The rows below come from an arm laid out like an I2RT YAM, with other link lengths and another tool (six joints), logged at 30 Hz.
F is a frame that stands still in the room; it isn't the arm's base.
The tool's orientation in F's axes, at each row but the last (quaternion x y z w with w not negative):
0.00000 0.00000 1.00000 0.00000
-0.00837 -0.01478 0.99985 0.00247
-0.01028 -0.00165 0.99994 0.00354
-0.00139 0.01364 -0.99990 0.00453
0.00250 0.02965 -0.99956 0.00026
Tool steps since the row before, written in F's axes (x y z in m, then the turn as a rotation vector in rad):
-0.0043 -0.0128 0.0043 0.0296 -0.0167 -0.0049
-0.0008 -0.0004 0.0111 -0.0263 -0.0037 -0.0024
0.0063 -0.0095 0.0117 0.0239 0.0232 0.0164
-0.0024 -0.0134 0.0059 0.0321 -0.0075 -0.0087
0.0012 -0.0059 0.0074 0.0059 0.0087 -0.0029
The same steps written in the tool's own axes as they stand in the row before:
0.0043 0.0128 0.0043 -0.0296 0.0167 -0.0049
0.0006 0.0001 0.0111 0.0263 0.0039 -0.0018
-0.0066 0.0094 0.0116 -0.0241 -0.0234 0.0158
0.0025 0.0132 0.0063 -0.0321 0.0080 -0.0084
-0.0012 0.0055 0.0077 -0.0059 -0.0085 -0.0034

